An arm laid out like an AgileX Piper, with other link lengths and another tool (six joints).
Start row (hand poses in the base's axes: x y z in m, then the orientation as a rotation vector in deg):
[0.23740, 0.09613, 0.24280, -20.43, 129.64, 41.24]
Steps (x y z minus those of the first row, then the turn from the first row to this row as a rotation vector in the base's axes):
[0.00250, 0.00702, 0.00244, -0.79, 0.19, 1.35]
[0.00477, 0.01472, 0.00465, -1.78, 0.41, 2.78]
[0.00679, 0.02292, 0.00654, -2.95, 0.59, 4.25]
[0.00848, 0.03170, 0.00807, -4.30, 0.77, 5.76]
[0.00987, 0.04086, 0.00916, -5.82, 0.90, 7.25]
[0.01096, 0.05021, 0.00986, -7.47, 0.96, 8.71]
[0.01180, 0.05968, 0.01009, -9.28, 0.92, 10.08]
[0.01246, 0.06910, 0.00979, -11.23, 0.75, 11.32]
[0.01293, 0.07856, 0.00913, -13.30, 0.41, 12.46]
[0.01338, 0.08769, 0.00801, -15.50, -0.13, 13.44]
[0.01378, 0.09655, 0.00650, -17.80, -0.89, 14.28]
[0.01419, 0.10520, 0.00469, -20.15, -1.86, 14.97]
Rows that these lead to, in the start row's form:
[0.23990, 0.10315, 0.24524, -22.32, 130.12, 41.12]
[0.24217, 0.11085, 0.24745, -24.39, 130.68, 40.82]
[0.24419, 0.11905, 0.24934, -26.62, 131.27, 40.31]
[0.24588, 0.12783, 0.25087, -28.99, 131.89, 39.61]
[0.24727, 0.13699, 0.25196, -31.43, 132.51, 38.67]
[0.24836, 0.14634, 0.25266, -33.94, 133.08, 37.53]
[0.24920, 0.15581, 0.25289, -36.44, 133.58, 36.11]
[0.24986, 0.16523, 0.25259, -38.88, 133.98, 34.40]
[0.25033, 0.17469, 0.25193, -41.30, 134.22, 32.43]
[0.25078, 0.18382, 0.25081, -43.63, 134.28, 30.16]
[0.25118, 0.19268, 0.24930, -45.87, 134.12, 27.62]
[0.25159, 0.20133, 0.24749, -47.98, 133.74, 24.88]

